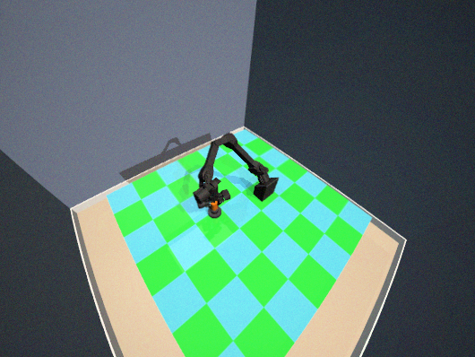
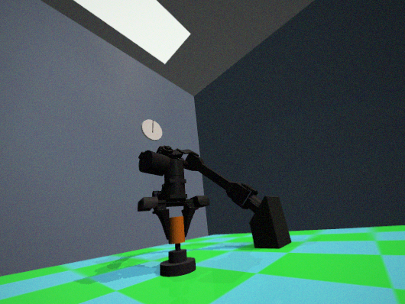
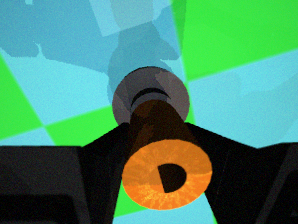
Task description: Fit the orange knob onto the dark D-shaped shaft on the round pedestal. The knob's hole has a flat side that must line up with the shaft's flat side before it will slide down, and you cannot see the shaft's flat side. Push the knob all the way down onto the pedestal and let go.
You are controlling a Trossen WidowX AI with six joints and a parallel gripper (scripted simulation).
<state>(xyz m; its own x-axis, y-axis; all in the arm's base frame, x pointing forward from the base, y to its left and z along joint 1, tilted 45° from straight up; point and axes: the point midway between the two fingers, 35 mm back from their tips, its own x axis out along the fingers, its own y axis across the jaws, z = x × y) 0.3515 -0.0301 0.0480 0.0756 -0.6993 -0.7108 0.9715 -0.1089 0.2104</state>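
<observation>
The orange knob lies 2 cm above my gripper tip. Also, from my gripper tip: pedestal 4 cm below.
</observation>
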